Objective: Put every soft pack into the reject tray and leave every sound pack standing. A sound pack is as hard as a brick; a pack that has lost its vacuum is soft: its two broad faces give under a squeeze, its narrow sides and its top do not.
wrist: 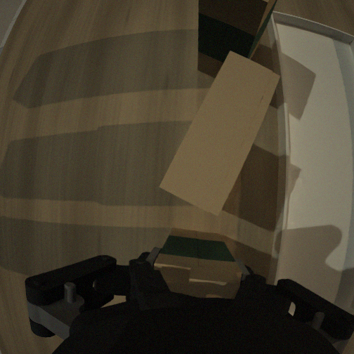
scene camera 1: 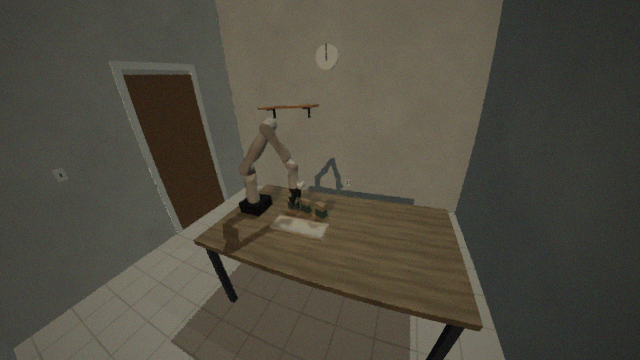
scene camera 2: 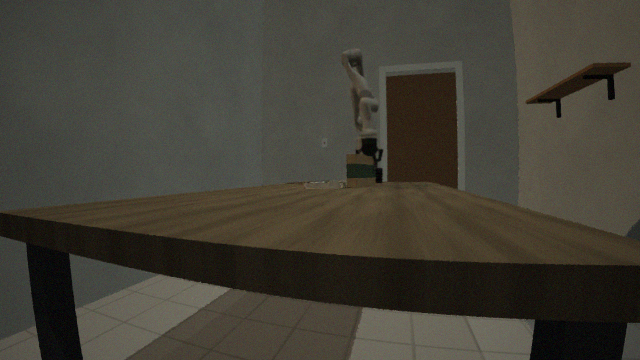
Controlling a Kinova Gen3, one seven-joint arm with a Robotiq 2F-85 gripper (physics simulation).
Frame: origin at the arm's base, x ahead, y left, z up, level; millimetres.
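Seen in the pictures: gripper, fingertip midpoint: (scene camera 1: 296, 204); arm's base at its link origin: (scene camera 1: 254, 200).
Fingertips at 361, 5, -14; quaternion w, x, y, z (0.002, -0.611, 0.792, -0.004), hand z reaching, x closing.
Pixels of each thing's top centre, then the offset from my fingertips to it, as dx, dy, dz. Level surfaces: height alone.
- middle pack at its top centre: (scene camera 1: 305, 204) +82, -25, +24
- far pack at its top centre: (scene camera 2: 356, 154) (scene camera 1: 320, 203) +210, -70, +65
- white reject tray at its top centre: (scene camera 2: 333, 181) (scene camera 1: 298, 224) +66, -177, -54
- wooden table at its surface level: dz -76
Three tan packs with green bands stand in a row. My gripper (scene camera 1: 294, 200) (wrist: 194, 265) is shut on the pack nearest the robot base (scene camera 1: 293, 205) (wrist: 197, 272), with a fingertip against each of two opposite sides. Its top has uneven light and dark patches; I cannot tell whether its sides give. The middle pack (scene camera 1: 306, 206) (wrist: 220, 132) stands upright and turned at an angle, apart from the fingers. The far pack (scene camera 1: 321, 211) (scene camera 2: 359, 170) (wrist: 227, 37) stands beyond it and hides much behind it in scene camera 2. The white reject tray (scene camera 1: 300, 227) (scene camera 2: 325, 185) (wrist: 322, 165) lies beside the row.
The black robot base (scene camera 1: 255, 204) stands on the wooden table (scene camera 1: 380, 250) (scene camera 2: 300, 225), left of the packs in scene camera 1. The middle pack is close to the held one. The tray's low wall runs along the right side of the row in the wrist view.
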